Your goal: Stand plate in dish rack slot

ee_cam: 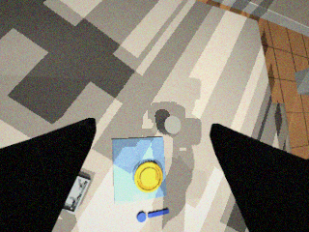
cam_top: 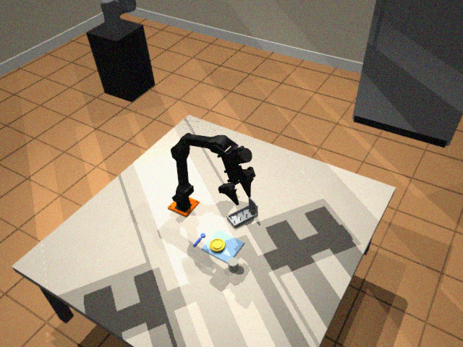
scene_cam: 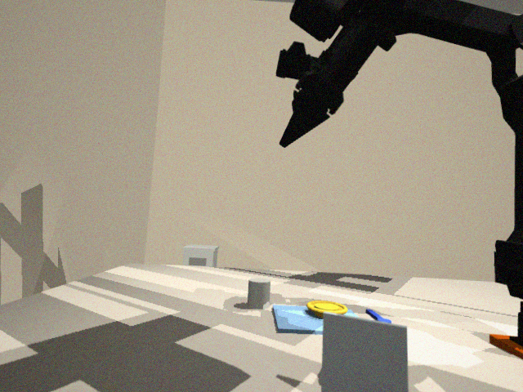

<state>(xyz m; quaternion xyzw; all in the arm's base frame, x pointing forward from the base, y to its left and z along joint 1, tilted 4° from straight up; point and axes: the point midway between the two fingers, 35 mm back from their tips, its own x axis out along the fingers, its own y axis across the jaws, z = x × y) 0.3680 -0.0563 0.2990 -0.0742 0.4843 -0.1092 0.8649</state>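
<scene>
Now: the plate 100 mm behind my gripper tip, 80 mm to the right of it and 270 mm below it. Round my gripper tip: grey dish rack 90 mm behind, 130 mm to the left, 270 mm below; then light blue cloth 80 mm behind, 60 mm to the right, 290 mm below; then white cup 20 mm ahead, 140 mm to the right, 270 mm below.
</scene>
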